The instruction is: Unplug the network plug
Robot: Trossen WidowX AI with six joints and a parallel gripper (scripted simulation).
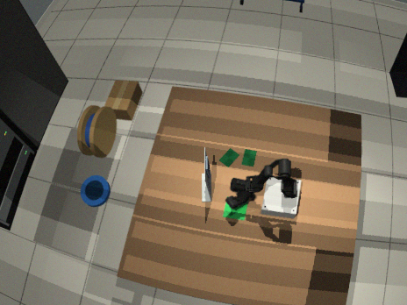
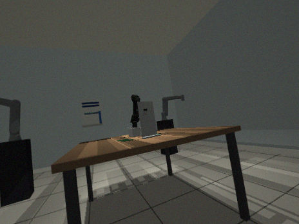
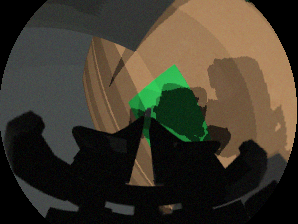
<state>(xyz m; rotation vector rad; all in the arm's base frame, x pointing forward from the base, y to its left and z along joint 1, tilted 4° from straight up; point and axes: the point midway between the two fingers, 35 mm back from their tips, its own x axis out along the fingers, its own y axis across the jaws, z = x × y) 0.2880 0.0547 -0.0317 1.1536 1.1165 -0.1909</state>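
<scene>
The green marked square lies 3 cm below my gripper tip and 1 cm behind it. The rest, counted from my gripper tip: plug (right at my gripper tip); grey upright panel (14 cm ahead, 13 cm to the right, 12 cm above).
</scene>
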